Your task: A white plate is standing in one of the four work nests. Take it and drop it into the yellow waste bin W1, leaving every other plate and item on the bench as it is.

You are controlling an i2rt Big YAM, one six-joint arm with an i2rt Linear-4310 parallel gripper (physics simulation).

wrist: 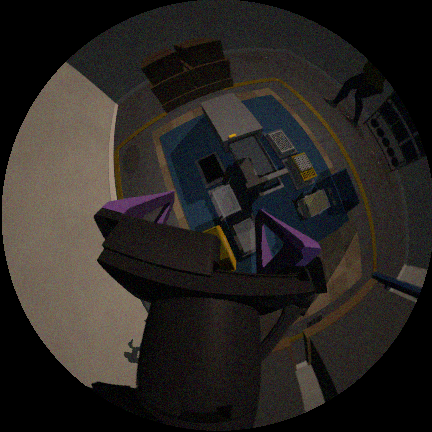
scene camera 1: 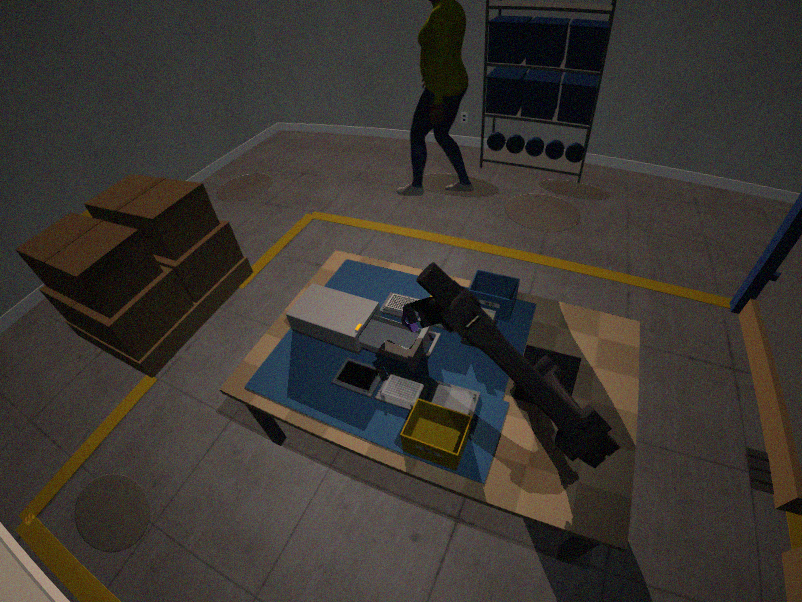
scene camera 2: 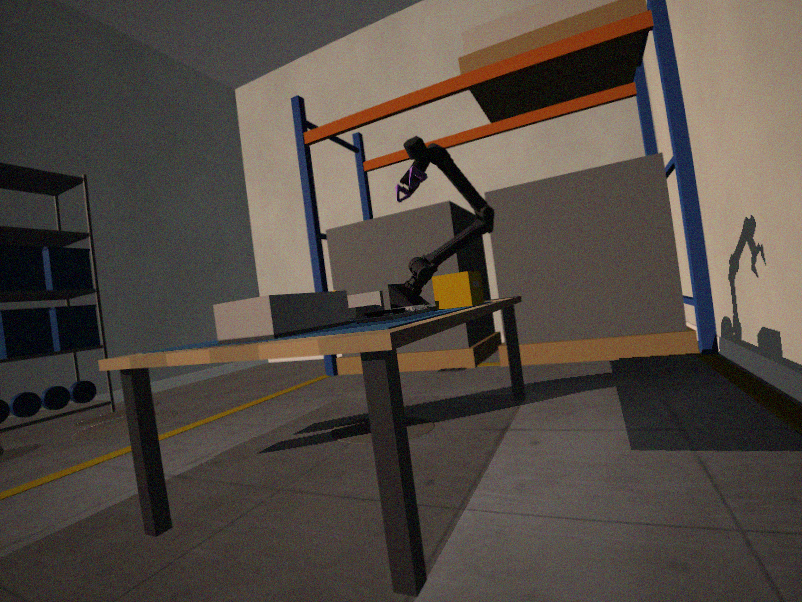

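Note:
A white plate sits in a nest on the blue mat, between a dark nest and a pale flat item. The yellow waste bin stands at the mat's near edge, beside the pale item; my gripper body partly hides it in the wrist view. My gripper is open and empty, with purple fingers, high above the bench. The plate does not show clearly in scene camera 2.
A grey box-shaped device stands at the far end. A white rack, a yellow-and-white rack, a pale box and a blue bin stand along the other side. A person stands beyond the bench.

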